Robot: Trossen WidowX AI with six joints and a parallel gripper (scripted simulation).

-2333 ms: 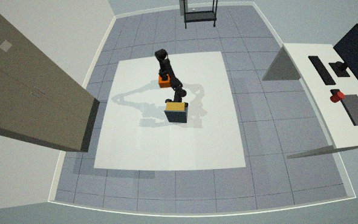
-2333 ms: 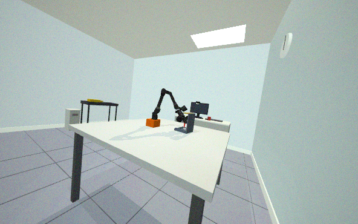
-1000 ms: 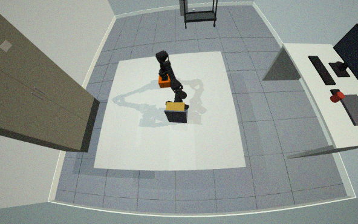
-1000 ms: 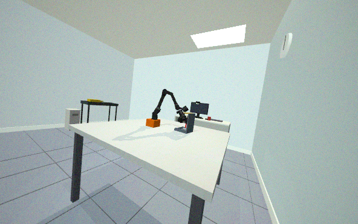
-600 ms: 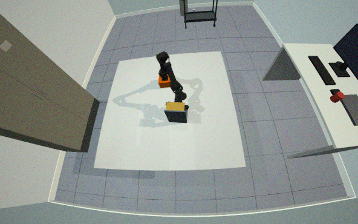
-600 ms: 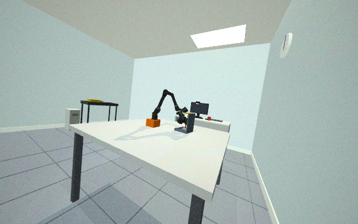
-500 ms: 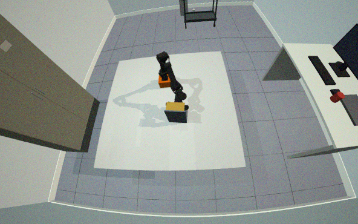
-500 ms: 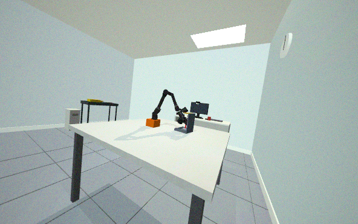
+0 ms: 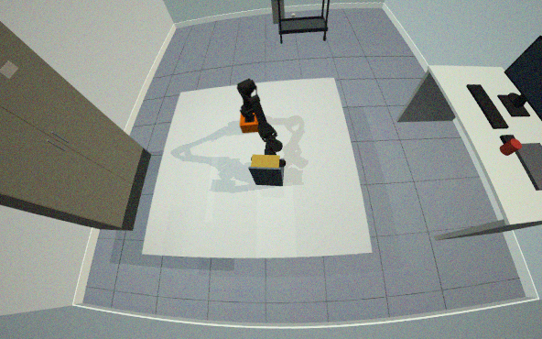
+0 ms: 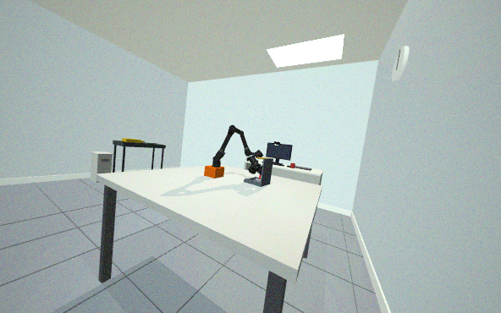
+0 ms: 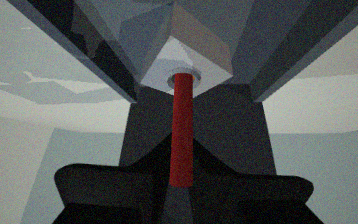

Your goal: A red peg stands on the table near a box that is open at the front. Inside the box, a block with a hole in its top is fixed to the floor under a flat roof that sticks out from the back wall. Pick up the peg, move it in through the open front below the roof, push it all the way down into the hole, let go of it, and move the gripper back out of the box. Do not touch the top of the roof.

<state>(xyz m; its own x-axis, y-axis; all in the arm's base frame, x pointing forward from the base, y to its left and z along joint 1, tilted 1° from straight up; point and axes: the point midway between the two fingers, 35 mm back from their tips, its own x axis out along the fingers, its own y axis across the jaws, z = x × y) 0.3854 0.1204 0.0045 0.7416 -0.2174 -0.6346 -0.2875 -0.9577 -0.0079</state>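
My gripper tip is now 140 mm below the yellow roof, 10 mm to the right of it and 10 mm past it. Round my gripper tip: red peg: 30 mm behind, 10 mm to the left, 10 mm below.
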